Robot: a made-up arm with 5 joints.
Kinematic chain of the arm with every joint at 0, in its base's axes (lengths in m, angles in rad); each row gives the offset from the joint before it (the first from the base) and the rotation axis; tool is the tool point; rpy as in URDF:
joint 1: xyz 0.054 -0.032 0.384 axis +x
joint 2: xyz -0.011 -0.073 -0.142 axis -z
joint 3: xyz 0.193 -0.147 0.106 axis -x
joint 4: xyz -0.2 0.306 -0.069 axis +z
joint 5: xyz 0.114 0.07 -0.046 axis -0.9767 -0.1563 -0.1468
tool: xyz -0.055 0.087 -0.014 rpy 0 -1.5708 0
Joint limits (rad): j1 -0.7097..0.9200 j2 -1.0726..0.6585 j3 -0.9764..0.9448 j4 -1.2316..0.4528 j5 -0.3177..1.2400
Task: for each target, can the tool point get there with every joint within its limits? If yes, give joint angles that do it. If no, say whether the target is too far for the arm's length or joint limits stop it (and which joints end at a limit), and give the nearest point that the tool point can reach.
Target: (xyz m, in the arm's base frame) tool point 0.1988 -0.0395 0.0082
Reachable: yes | joints 0.2509 0.3026 0.7224 -0.9950 0.0560
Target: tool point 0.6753 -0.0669 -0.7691
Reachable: no: too far | nearest point 0.1661 -0.0467 -0.1003 | short by 0.841 m
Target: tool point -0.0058 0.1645 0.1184
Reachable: yes | joints 0.2112 -0.7198 0.1584 -0.3333 1.1111
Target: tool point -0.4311 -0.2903 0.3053
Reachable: no: joint limits stop it (at a limit: joint 1, joint 2, joint 4) | nearest point -0.2414 -0.1225 0.1954 | short by 0.276 m
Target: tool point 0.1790 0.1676 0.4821
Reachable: yes | joints 0.1224 0.2170 -0.4765 -0.1483 -0.1946
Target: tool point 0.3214 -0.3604 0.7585
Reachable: no: joint limits stop it (at a limit: joint 1, joint 2, joint 3) | nearest point 0.2048 -0.2196 0.6083 | short by 0.237 m
